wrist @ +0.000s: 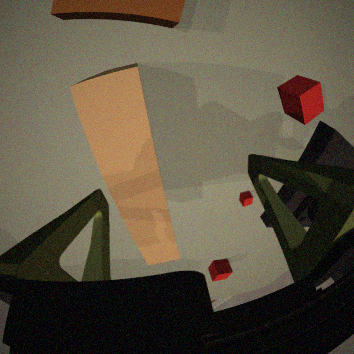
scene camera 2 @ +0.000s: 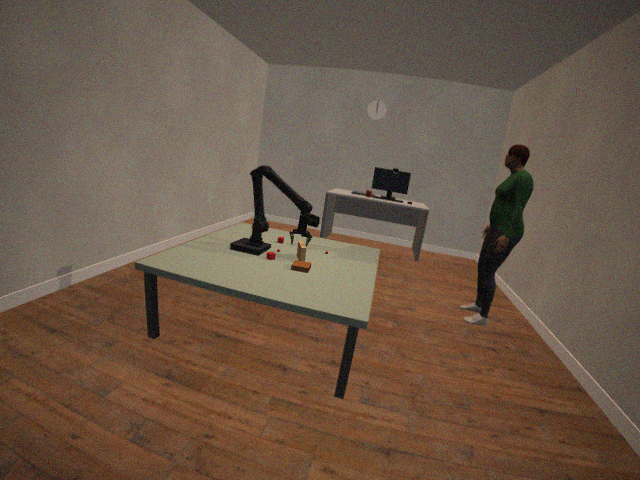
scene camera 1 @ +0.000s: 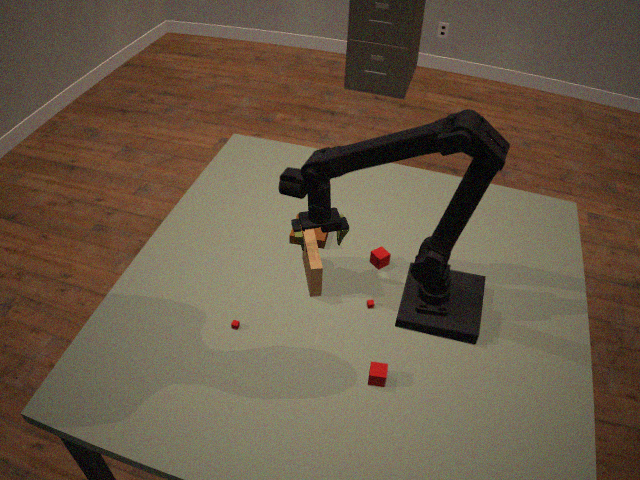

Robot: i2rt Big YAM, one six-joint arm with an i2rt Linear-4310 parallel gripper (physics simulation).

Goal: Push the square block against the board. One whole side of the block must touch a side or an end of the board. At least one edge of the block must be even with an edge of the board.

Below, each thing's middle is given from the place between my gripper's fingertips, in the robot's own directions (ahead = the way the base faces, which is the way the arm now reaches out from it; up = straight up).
I see the tan board (scene camera 1: 312, 262) 20 mm ahead of my hand, 20 mm to the left of it and 50 mm below it. Round my hand: square block (wrist: 164, 20) 60 mm ahead, 150 mm to the right, 80 mm below.
